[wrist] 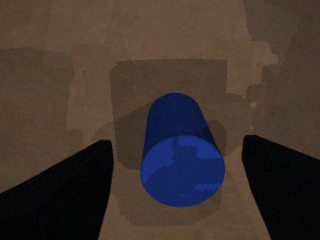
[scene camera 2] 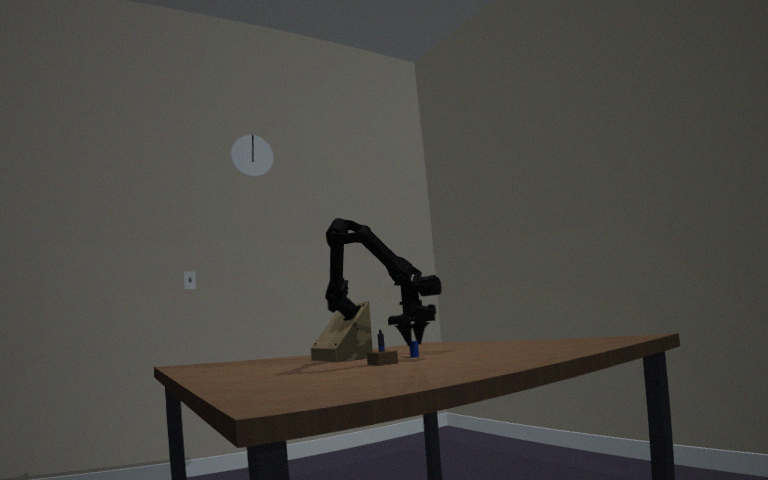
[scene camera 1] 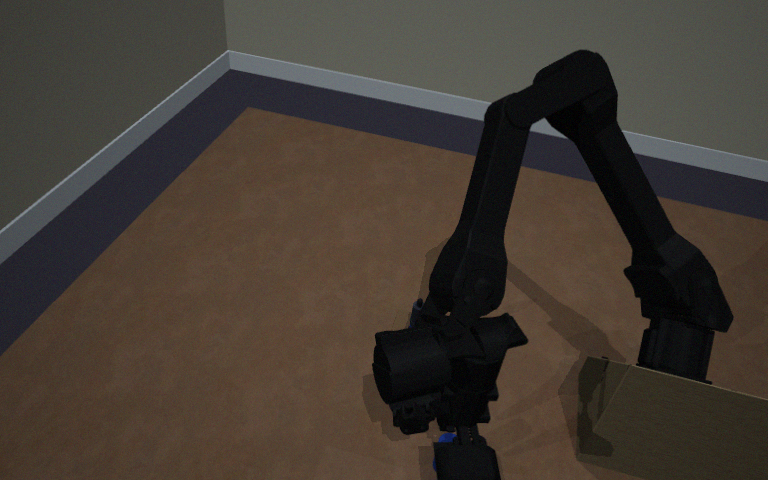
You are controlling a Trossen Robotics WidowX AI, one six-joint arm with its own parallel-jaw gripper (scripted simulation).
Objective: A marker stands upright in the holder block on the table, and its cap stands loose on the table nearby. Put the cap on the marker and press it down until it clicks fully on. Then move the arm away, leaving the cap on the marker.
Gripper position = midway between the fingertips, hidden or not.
In view: the gripper (scene camera 1: 446, 449) and a blue cap (wrist: 181, 166).
The gripper also shows in the wrist view (wrist: 178, 149) and in scene camera 2 (scene camera 2: 414, 345).
